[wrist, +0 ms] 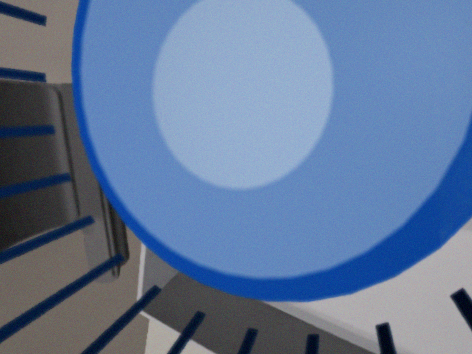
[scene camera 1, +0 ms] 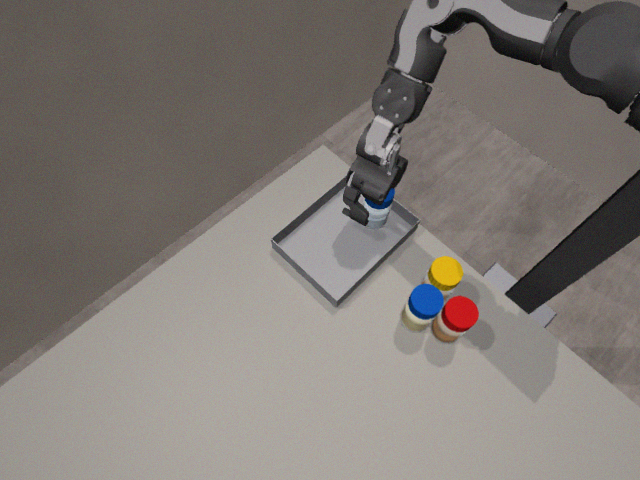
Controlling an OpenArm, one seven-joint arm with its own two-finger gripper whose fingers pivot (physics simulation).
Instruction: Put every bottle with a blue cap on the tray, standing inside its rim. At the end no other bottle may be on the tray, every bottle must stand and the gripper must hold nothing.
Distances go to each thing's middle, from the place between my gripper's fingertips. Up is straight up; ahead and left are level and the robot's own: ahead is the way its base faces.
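Labels:
You'd find my gripper 1 cm past the blue-capped bottle (wrist: 284,158) and 2 cm to the right of it. Counting from my gripper, there's a red-capped bottle (scene camera 1: 459,314) 27 cm to the left and 6 cm ahead, and a yellow-capped bottle (scene camera 1: 445,273) 21 cm to the left and 3 cm ahead. There's a grey tray (scene camera 1: 335,254) too, and that one is 7 cm ahead of my gripper, 1 cm to the left and 3 cm below.

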